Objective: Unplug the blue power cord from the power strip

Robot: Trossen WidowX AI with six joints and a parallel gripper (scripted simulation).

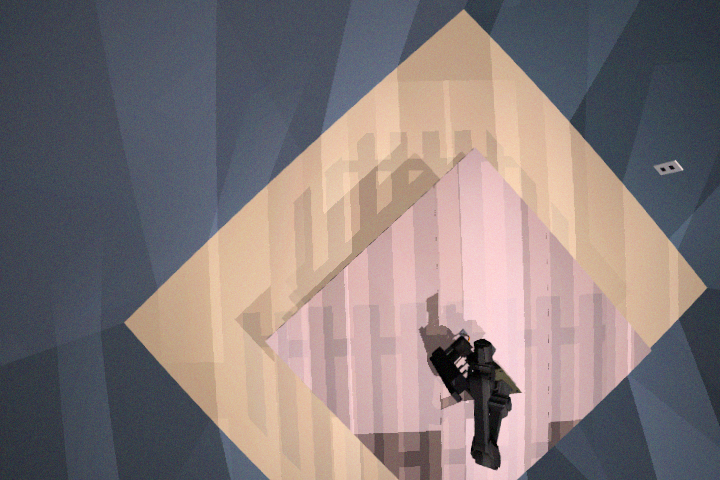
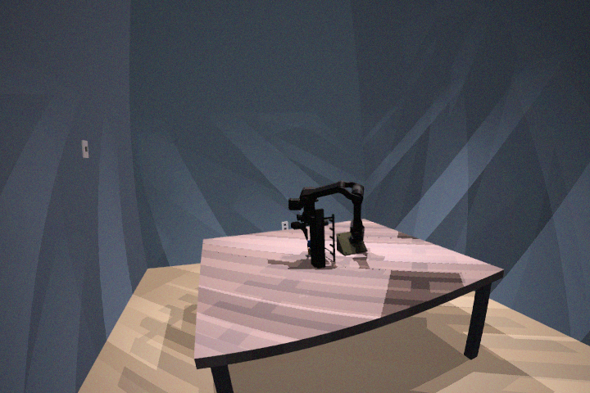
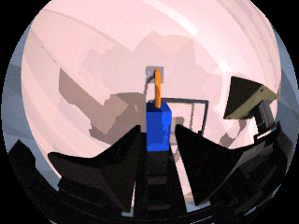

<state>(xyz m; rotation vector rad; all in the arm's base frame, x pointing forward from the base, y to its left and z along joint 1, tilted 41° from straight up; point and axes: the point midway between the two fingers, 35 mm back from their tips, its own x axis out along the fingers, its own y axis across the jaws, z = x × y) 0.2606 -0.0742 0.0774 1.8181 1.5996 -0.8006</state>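
My gripper tip is 3 cm to the right of the blue plug and 1 cm above it. From my gripper tip the other things lie so: grey piece: 1 cm behind, 4 cm to the right, 10 cm below.
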